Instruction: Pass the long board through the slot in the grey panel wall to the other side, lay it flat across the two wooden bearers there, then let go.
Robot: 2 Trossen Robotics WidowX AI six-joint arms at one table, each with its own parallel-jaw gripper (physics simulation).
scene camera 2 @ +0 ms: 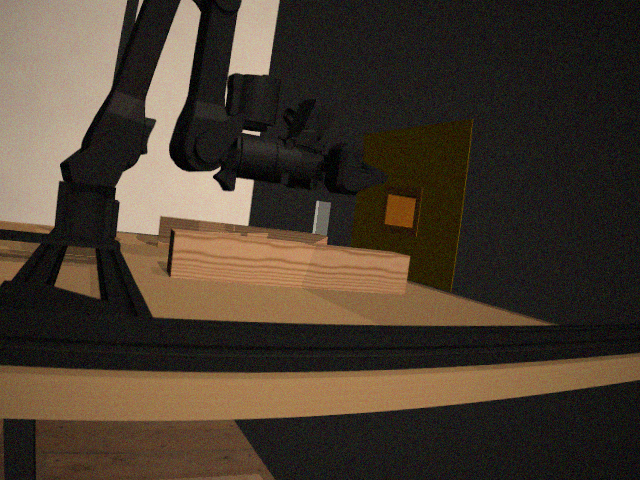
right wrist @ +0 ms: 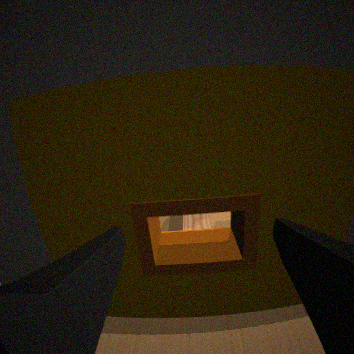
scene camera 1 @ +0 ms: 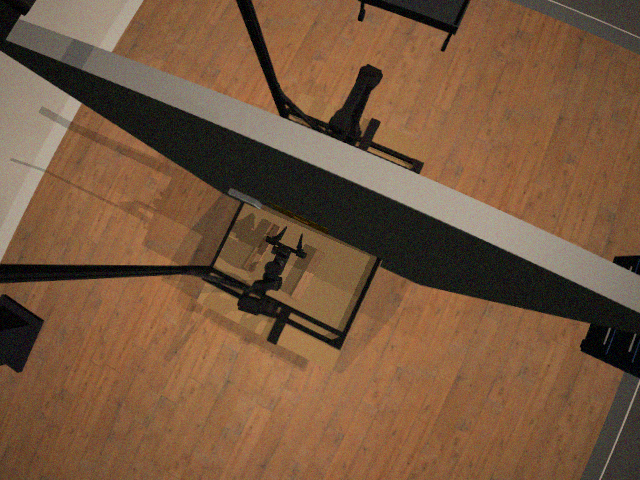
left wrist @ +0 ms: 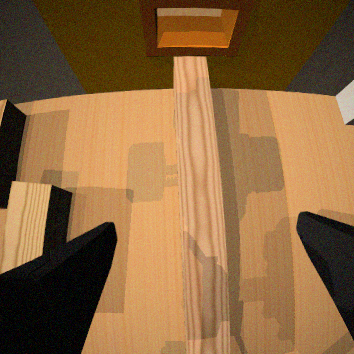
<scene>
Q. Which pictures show the left gripper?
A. The left wrist view only.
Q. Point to a slot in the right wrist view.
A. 207, 250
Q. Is the right gripper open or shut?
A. Open.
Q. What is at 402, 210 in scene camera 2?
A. A slot.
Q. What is the right gripper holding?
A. Nothing.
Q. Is the left gripper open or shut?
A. Open.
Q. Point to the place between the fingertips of the right gripper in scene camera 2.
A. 372, 177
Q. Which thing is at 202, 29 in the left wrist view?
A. A slot.
</scene>
